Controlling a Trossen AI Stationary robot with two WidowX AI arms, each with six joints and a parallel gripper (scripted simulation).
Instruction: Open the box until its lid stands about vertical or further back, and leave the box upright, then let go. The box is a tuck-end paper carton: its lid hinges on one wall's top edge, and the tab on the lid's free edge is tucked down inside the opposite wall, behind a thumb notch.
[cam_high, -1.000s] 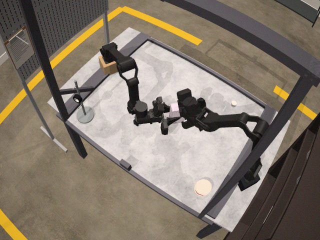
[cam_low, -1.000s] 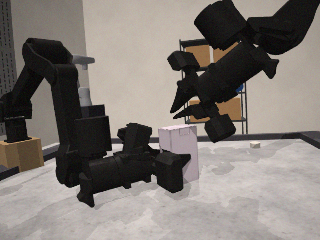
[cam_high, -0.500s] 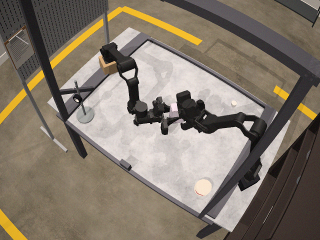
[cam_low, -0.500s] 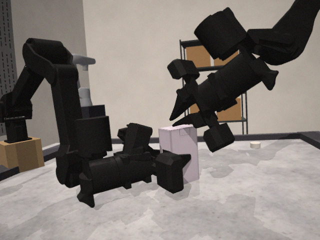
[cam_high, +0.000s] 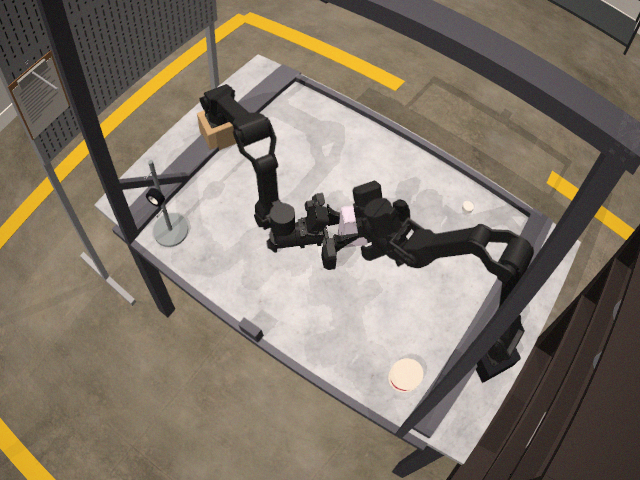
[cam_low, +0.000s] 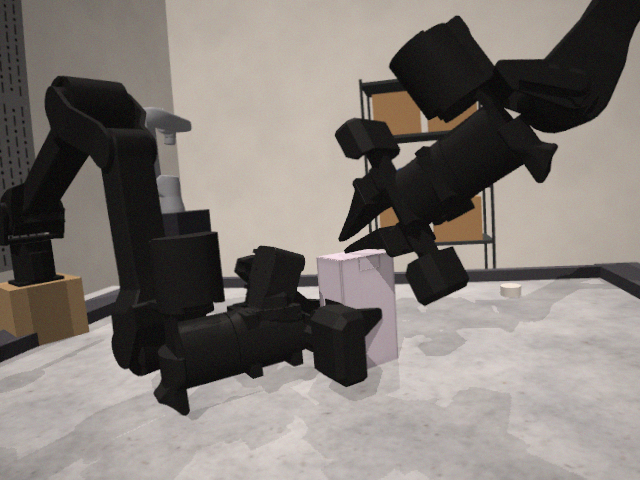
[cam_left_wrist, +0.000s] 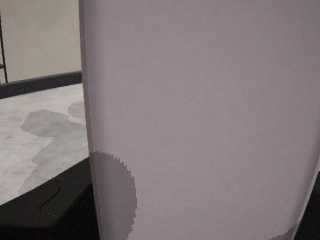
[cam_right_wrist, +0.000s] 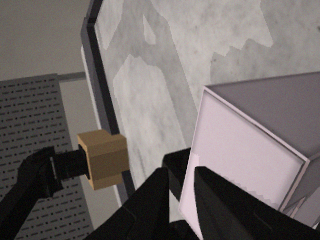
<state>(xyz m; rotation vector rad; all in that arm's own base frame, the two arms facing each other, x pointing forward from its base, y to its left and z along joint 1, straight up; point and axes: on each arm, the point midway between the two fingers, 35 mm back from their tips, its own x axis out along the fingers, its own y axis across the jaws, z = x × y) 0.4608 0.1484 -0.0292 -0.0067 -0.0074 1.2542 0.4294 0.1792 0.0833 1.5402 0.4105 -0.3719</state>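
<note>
The carton is 2 cm ahead of my left hand, 2 cm above it and 1 cm to the right of it.
</note>
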